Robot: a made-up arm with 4 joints.
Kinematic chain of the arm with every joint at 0, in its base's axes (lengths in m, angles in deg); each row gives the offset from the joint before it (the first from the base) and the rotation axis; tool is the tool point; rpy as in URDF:
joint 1: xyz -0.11 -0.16 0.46 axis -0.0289 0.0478 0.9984
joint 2: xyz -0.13 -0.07 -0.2 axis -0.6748 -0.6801 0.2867
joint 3: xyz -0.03 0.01 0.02 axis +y
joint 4: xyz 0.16 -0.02 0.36 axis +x
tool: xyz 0 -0.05 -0.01 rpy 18.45 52.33 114.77
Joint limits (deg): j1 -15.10..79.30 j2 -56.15..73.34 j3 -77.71..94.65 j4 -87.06..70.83
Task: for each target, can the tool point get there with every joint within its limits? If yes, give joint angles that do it. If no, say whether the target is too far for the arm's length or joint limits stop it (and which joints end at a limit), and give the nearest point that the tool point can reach.
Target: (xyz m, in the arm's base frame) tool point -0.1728 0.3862 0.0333
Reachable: no: joint limits stop it (at a limit: joint 1, joint 4) | nearest point 0.0155 0.0671 0.1626 | short by 0.392 m
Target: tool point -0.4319 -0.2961 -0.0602
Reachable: no: joint limits stop it (at a limit: joint 2, joint 3, joint 4) | nearest point -0.1408 -0.1975 -0.0164 | short by 0.310 m
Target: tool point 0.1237 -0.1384 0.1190
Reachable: yes | joints 43.57 -18.38 75.28 -5.73
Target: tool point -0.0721 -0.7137 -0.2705
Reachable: no: too far | nearest point 0.0175 -0.3827 0.0430 | short by 0.465 m
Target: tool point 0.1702 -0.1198 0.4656
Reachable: yes | joints 69.41 -26.86 11.17 5.12
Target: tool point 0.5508 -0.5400 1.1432
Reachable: no: too far | nearest point 0.1687 -0.3915 0.6714 | short by 0.625 m
